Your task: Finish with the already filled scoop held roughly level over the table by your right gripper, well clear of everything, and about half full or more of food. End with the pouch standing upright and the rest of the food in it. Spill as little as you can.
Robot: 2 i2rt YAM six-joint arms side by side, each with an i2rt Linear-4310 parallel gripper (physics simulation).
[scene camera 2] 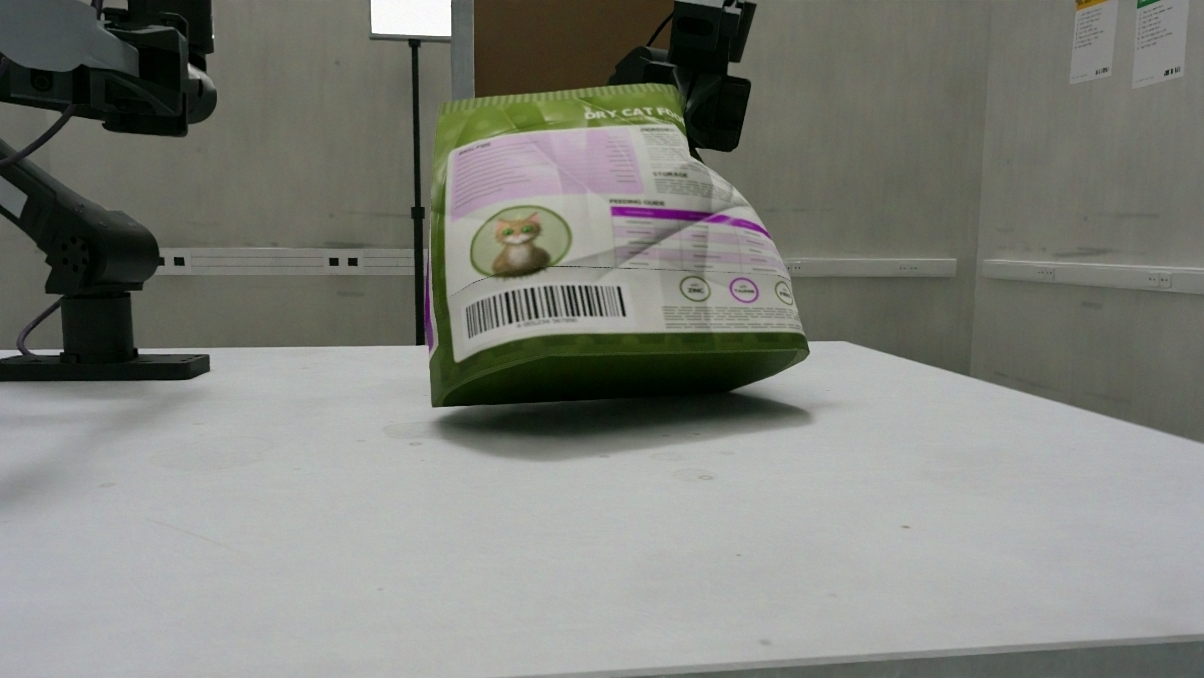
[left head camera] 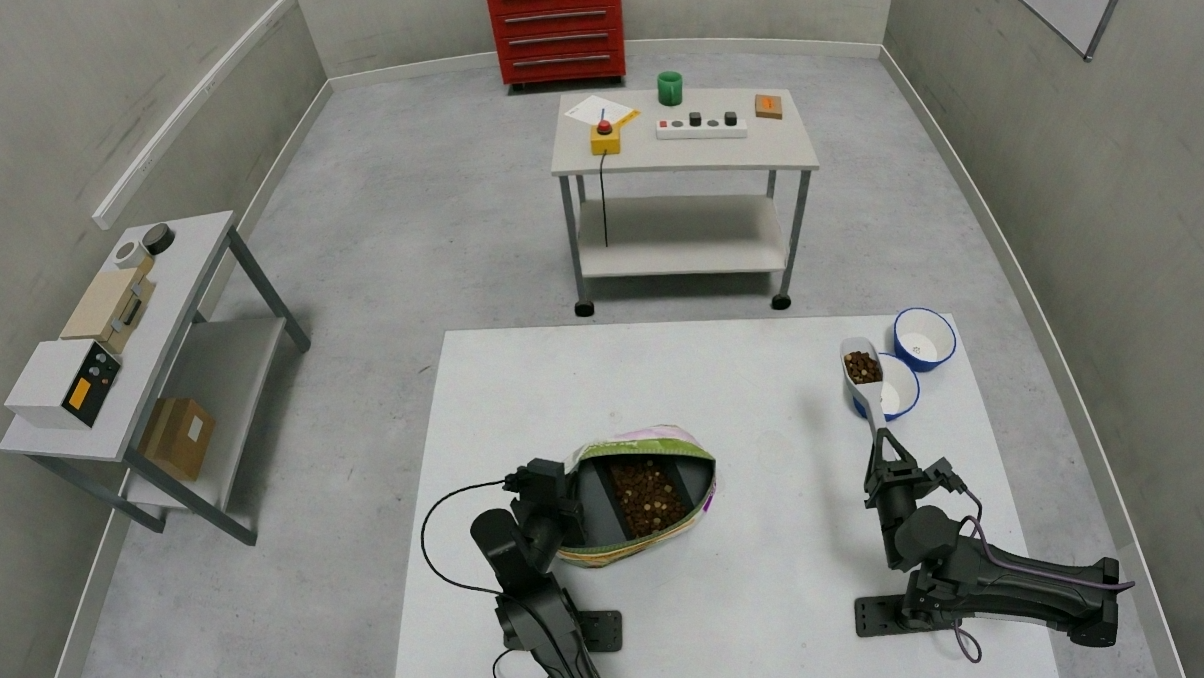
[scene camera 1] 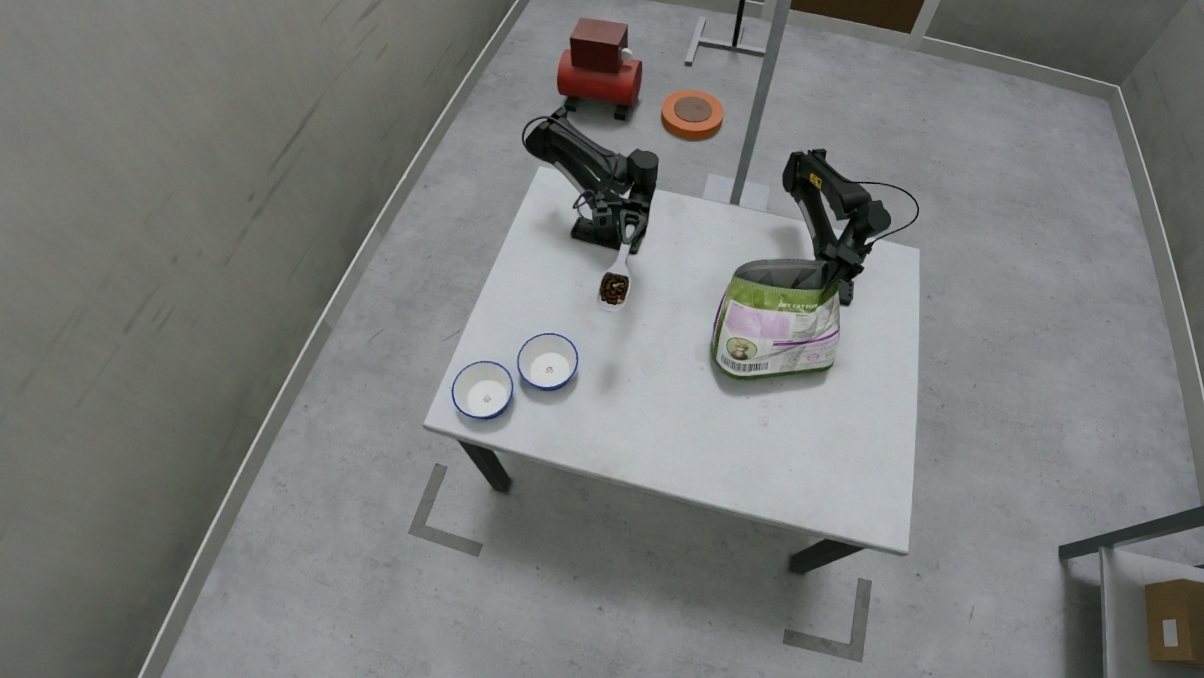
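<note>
The pouch [left head camera: 627, 447] [scene camera 1: 779, 332] [scene camera 2: 615, 244] is open at the top, with brown food inside. It is tilted; in scene camera 2 its underside shows above a shadow, and its right end is higher. Its back base edge is hidden. My left gripper [left head camera: 576, 502] [scene camera 1: 829, 274] [scene camera 2: 692, 149] is shut on the pouch's upper side edge, its tips partly hidden. My right gripper [left head camera: 880, 439] [scene camera 1: 627, 239] is shut on the handle of a pale scoop [left head camera: 868, 393] [scene camera 1: 619, 264]. The scoop is roughly level above the table, heaped with food [left head camera: 861, 366] [scene camera 1: 614, 288], and apart from the pouch.
Two blue-rimmed white bowls [left head camera: 924, 339] [left head camera: 903, 389] [scene camera 1: 482, 389] [scene camera 1: 547, 362] stand near a corner of the white table [left head camera: 505, 379] [scene camera 1: 674, 421] [scene camera 2: 589, 547]. In the left head camera the scoop overlaps one bowl; scene camera 1 shows them apart. A post [scene camera 1: 762, 101] stands behind the table.
</note>
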